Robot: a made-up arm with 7 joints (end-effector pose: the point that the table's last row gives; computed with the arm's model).
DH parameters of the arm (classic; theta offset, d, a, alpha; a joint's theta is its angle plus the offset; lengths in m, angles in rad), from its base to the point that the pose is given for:
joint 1: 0 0.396 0 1.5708
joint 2: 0 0.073 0 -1.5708
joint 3: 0 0.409 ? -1.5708
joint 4: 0 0.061 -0.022 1.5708
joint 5: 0 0.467 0 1.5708
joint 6: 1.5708 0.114 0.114 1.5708
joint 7: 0 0.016 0 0
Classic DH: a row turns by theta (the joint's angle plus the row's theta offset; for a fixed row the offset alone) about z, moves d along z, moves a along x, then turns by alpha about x.
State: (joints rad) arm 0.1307 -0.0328 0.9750 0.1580 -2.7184 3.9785 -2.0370
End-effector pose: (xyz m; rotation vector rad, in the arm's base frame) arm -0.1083 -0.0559 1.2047 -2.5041 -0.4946 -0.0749
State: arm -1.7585 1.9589 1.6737 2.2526 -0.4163 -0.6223 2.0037
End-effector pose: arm 0.3843 -0.0065 0.4008 -0.6500 -0.9117 0.8452
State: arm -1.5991 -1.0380 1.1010 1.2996 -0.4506 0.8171 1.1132
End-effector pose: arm 0.3671 -0.7294 0.5351 -1.5022 2.0411 -0.5532
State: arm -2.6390 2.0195 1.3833 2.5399 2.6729 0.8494 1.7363
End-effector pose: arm -0.0132 -0.2387 0.3695 0.7043 1.6336 -1.4935
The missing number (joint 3, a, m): 0.022
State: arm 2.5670 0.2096 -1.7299 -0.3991 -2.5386 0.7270 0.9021
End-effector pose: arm -0.0912 -0.0863 1.3371 0.3449 -1.5069 1.9406
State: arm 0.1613 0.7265 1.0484 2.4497 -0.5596 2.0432 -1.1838
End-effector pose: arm -0.0301 0.3103 0.6678 -0.3916 1.9845 1.4633
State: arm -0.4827 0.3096 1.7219 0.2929 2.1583 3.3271 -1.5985
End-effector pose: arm -0.2827 0.2566 1.0398 -1.6711 0.8564 -1.3917
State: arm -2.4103 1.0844 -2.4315 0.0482 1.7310 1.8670 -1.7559
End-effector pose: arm 0.5102 0.6554 0.6733 -1.5254 0.1272 -1.5178
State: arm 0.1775 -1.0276 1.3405 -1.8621 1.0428 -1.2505 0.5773
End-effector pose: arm 0.3199 -0.4715 0.7801 -1.2332 -0.5811 -1.0409
